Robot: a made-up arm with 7 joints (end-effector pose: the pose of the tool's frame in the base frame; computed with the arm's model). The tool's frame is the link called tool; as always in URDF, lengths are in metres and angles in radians.
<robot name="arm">
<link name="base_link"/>
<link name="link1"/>
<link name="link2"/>
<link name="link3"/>
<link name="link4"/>
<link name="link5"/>
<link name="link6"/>
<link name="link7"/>
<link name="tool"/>
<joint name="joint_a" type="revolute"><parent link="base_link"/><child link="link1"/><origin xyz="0.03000 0.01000 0.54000" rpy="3.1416 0.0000 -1.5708"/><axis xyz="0 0 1"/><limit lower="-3.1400" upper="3.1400" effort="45" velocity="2.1"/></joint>
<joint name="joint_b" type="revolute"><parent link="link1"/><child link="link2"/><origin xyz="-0.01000 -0.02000 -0.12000" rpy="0.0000 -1.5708 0.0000"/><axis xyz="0 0 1"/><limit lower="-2.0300" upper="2.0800" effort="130" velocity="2.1"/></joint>
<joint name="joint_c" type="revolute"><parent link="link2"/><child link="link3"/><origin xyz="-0.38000 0.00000 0.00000" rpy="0.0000 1.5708 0.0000"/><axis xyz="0 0 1"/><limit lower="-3.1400" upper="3.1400" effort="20" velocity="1.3"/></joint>
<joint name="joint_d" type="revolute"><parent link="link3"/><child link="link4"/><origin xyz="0.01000 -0.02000 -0.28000" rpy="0.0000 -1.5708 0.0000"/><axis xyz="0 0 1"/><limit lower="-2.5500" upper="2.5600" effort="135" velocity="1"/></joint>
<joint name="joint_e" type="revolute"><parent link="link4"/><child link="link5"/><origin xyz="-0.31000 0.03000 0.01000" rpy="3.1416 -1.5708 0.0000"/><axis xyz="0 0 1"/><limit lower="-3.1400" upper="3.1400" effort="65" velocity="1.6"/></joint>
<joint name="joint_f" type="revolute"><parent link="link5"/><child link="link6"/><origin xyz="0.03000 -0.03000 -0.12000" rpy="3.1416 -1.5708 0.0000"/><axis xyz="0 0 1"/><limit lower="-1.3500" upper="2.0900" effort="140" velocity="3"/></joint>
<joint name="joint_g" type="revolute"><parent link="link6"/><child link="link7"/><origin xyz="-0.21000 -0.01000 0.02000" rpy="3.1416 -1.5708 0.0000"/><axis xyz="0 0 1"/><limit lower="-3.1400" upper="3.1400" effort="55" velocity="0.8"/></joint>
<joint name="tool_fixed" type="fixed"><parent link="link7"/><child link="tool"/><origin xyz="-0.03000 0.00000 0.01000" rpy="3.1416 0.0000 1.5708"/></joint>
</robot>
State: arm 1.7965 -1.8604 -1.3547 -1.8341 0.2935 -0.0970 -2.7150
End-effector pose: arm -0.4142 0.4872 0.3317 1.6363 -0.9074 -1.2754
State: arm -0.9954 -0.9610 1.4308 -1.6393 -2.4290 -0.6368 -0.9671
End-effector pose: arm -0.7992 -0.1981 0.8846 -2.0713 -0.7449 1.7677
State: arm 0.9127 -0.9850 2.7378 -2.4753 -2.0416 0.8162 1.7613
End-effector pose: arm 0.0964 -0.0045 0.9348 1.3648 -1.1592 1.1928
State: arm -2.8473 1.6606 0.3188 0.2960 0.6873 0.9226 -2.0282
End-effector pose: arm -0.9985 0.4546 0.2962 -1.4728 2.0127 1.1035
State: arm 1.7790 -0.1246 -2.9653 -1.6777 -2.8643 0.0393 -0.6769
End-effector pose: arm -0.1525 -0.5058 1.2792 1.6060 0.6377 -1.1782
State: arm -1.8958 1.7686 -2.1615 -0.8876 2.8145 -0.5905 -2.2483
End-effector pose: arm -0.0281 1.1255 0.2005 -0.0988 2.3534 1.8996
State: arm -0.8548 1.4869 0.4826 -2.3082 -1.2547 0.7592 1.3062
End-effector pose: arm -0.0317 0.3668 0.9747 -0.7700 -1.0627 0.4901
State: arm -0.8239 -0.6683 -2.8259 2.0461 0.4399 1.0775 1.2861
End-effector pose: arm -0.4372 -0.2451 0.6444 -1.2945 -2.3595 -1.1083
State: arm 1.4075 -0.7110 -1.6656 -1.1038 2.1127 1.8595 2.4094
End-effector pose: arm -0.3370 0.2870 1.3920 -0.0025 1.8760 -1.9977
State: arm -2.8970 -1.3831 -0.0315 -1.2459 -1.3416 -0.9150 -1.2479
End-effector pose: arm 0.8605 -0.0331 0.2478 -0.6520 2.2950 0.9238
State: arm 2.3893 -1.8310 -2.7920 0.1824 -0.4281 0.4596 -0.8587
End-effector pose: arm 0.8599 0.7783 0.1707 0.2798 2.5844 0.6803
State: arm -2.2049 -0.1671 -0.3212 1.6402 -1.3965 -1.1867 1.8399
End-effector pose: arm -0.2110 0.3813 1.4934 -0.9923 0.9632 0.8936
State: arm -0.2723 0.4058 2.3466 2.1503 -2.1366 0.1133 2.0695
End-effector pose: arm -0.1066 -0.4131 1.1818 1.7315 1.2567 -1.5229
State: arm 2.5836 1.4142 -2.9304 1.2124 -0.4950 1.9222 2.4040
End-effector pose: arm -0.5566 -0.3039 1.1818 -1.7367 -0.1652 -0.9724
